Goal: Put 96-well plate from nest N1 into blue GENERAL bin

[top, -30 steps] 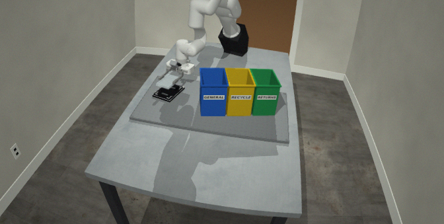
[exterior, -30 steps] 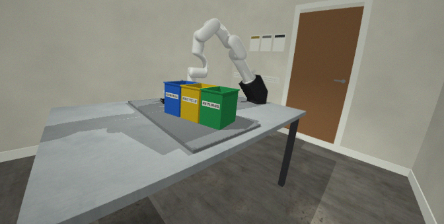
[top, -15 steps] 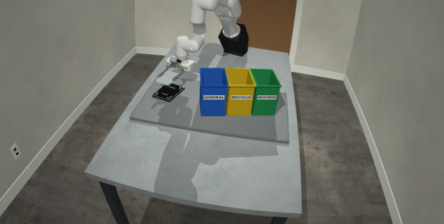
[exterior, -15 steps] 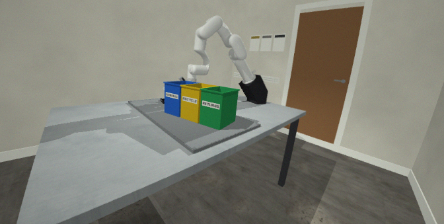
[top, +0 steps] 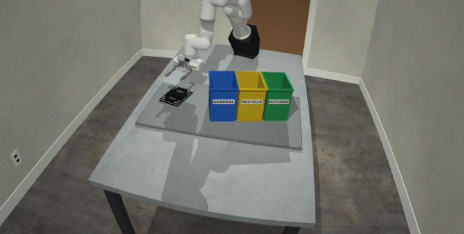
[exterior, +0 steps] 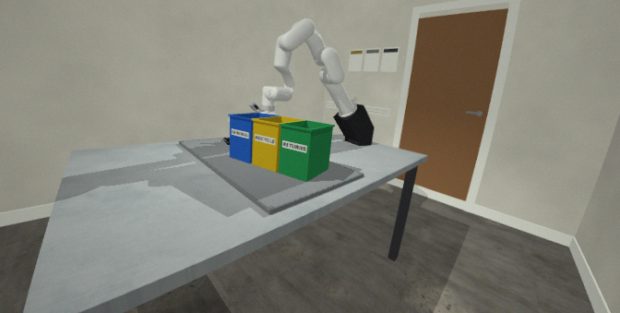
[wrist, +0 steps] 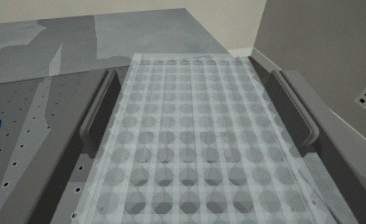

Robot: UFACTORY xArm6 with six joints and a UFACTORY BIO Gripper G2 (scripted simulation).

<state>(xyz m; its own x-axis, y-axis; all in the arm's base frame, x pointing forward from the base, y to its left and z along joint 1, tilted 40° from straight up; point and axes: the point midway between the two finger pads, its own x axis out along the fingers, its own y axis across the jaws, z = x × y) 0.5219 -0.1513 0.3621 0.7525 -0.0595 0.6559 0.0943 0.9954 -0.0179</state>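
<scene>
My hand is 40 mm short of the blue general bin, 270 mm to the right of it and 40 mm above it. Round my hand: black plate nest N1: 120 mm below; then yellow recycle bin: 10 mm behind, 390 mm to the left, 40 mm below; then clear 96-well plate: 10 mm below.
</scene>
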